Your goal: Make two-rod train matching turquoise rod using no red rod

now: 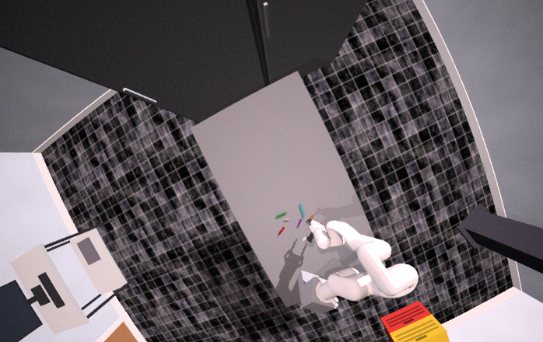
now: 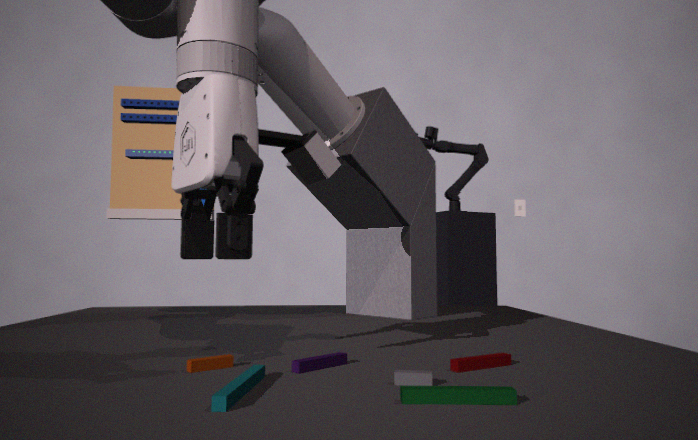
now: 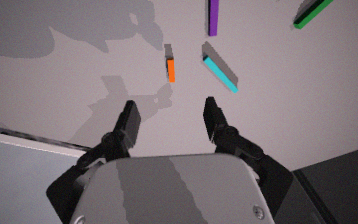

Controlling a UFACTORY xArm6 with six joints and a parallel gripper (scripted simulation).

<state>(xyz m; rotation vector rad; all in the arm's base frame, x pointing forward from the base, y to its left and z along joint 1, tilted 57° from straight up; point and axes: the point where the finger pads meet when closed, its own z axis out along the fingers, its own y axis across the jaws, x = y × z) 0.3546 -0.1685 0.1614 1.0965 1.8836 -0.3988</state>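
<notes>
Right now my hand is 110 mm above the purple rod, 90 mm to the right of it and 40 mm short of it. The rest, counted from my hand: turquoise rod: 110 mm below, 90 mm ahead, 10 mm to the left; grey rod: 140 mm to the left, 120 mm ahead, 110 mm below; orange rod: 110 mm below.
</notes>
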